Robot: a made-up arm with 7 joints.
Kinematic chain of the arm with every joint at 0, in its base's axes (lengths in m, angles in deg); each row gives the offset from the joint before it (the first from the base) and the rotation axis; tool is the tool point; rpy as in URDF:
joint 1: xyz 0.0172 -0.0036 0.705 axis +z
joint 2: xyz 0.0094 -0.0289 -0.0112 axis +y
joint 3: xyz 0.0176 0 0.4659 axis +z
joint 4: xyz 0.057 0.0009 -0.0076 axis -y
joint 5: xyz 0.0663 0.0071 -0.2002 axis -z
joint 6: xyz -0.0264 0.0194 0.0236 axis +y
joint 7: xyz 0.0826 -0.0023 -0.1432 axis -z
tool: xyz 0.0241 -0.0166 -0.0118 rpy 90 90 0
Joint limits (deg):
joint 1: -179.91..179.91
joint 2: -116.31..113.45
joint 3: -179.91..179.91
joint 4: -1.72..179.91
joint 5: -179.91..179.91
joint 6: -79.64..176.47
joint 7: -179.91..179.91
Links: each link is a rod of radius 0.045 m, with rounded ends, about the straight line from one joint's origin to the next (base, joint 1, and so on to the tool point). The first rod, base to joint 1, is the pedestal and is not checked.
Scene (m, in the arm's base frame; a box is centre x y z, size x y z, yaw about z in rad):
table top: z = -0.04
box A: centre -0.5 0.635 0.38 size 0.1 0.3 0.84 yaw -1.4
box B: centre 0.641 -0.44 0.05 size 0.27 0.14 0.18 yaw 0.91
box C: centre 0.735 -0.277 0.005 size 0.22 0.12 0.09 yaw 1
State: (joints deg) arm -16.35 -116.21 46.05 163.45 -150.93 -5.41 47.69
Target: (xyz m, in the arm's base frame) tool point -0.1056 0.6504 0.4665
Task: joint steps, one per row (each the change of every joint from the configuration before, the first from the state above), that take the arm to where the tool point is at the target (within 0.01 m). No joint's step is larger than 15 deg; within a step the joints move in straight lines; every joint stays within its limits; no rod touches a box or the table.
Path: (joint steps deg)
1: -6.83 -0.02 13.22 -1.29 0.03 -10.41 2.72
2: -6.82 -0.02 13.22 -1.30 0.03 -10.42 2.72
3: -6.83 -0.02 13.23 -1.29 0.02 -10.41 2.72
4: -6.82 -0.02 13.22 -1.29 0.03 -10.41 2.72
5: -6.83 -0.02 13.22 -1.30 0.03 -10.41 2.72
6: -2.41 0.00 -13.37 -3.07 0.23 8.39 -4.10
7: -2.41 0.00 -13.37 -3.08 0.24 8.40 -4.10
8: -2.40 0.00 -13.37 -3.07 0.23 8.40 -4.10
9: -2.41 0.00 -13.37 -3.08 0.24 8.40 -4.10

